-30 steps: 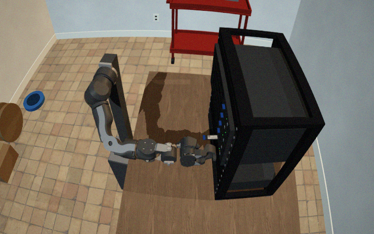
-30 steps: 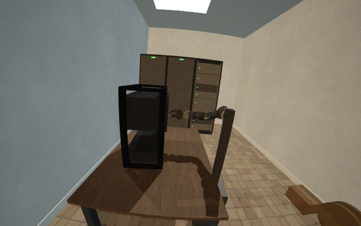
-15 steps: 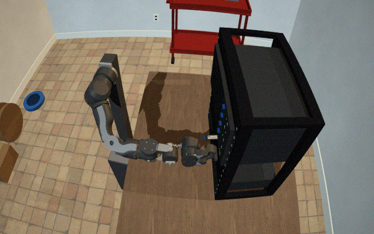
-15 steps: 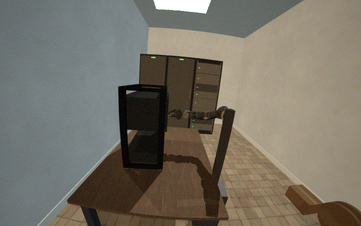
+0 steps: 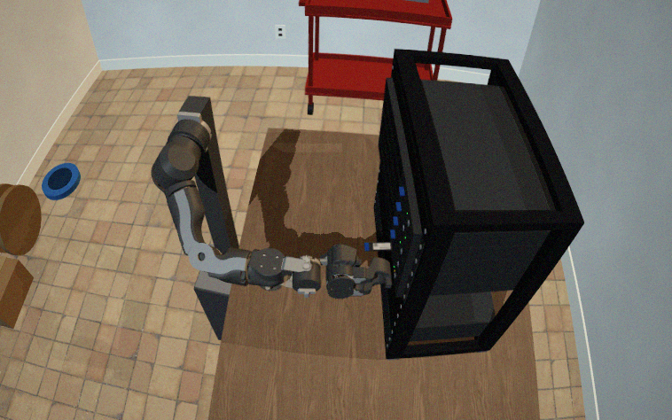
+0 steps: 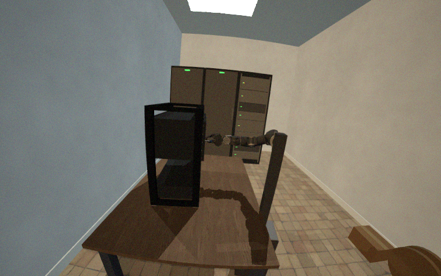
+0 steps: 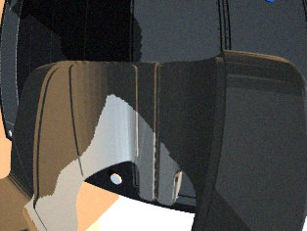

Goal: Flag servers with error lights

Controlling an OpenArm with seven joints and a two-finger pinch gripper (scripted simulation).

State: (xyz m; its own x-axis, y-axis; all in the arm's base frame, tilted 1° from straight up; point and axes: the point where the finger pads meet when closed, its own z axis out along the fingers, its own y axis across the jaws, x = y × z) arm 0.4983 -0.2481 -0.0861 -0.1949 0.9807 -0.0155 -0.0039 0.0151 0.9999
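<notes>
Now: the grey locate button 2 cm ahead of my hand. The rest, counted from my hand: information tag (7 cm to the left, 1 cm behind).
</notes>
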